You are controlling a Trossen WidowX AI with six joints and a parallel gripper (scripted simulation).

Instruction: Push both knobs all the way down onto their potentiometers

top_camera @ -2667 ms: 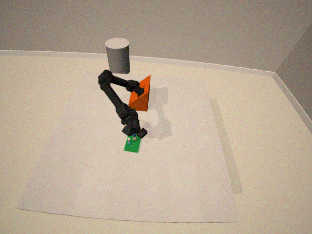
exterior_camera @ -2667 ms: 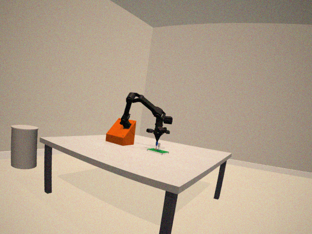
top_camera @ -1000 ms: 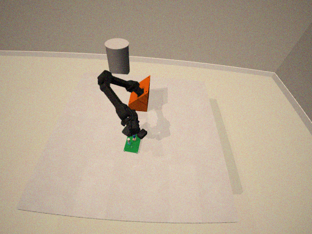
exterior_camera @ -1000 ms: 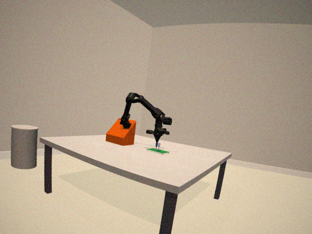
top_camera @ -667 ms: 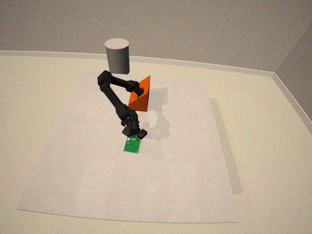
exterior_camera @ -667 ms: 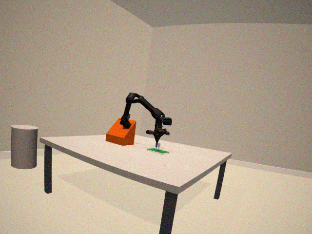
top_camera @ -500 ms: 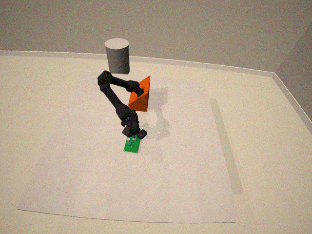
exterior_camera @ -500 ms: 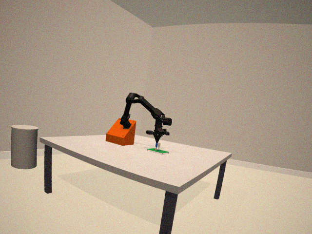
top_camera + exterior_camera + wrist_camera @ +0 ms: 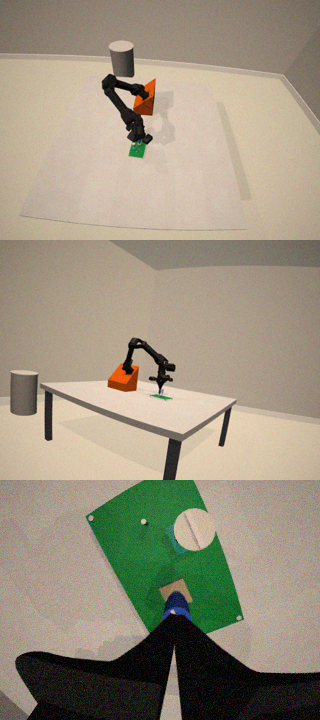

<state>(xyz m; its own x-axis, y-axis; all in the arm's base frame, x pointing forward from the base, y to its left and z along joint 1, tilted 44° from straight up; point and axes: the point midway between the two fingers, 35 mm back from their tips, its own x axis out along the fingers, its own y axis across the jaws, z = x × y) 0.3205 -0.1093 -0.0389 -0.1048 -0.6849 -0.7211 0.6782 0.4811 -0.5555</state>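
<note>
Right now the blue knob is 1 cm below my gripper tip. From my gripper tip the other things lie so: white round knob: 4 cm ahead, 4 cm to the right.
</note>
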